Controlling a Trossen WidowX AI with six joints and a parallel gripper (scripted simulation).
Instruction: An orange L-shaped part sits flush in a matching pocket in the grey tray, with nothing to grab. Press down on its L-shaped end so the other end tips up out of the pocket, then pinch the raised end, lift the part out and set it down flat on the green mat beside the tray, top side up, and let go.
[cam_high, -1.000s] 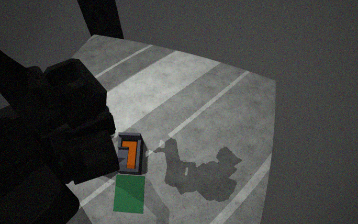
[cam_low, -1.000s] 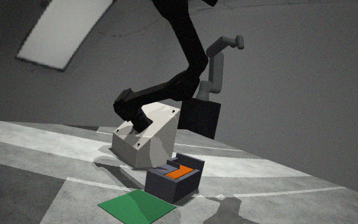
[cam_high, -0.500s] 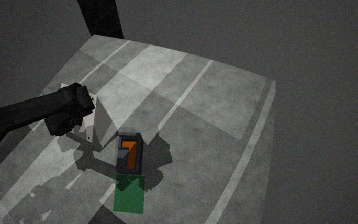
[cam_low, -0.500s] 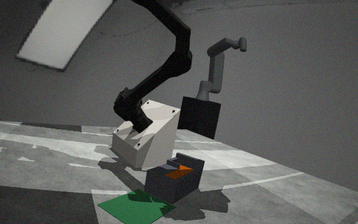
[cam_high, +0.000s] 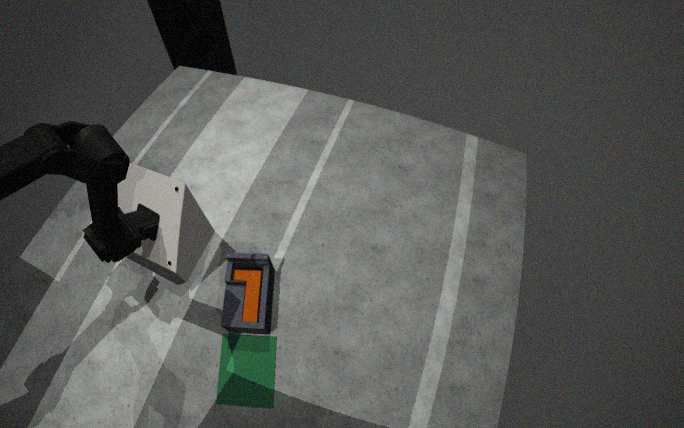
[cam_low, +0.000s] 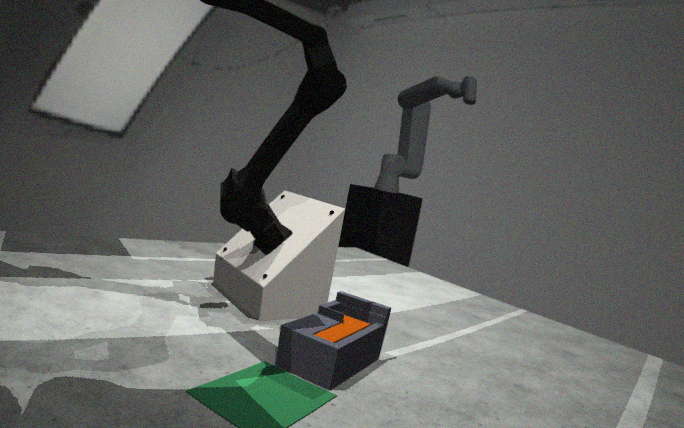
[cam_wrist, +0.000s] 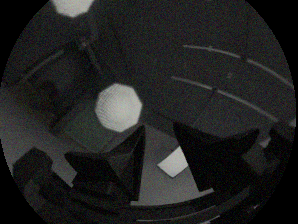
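My gripper tip is 26 cm short of the orange L-shaped part, 39 cm to the right of it and 65 cm above it. From my gripper tip the other things lie so: green mat 33 cm ahead, 24 cm to the left, 71 cm below.
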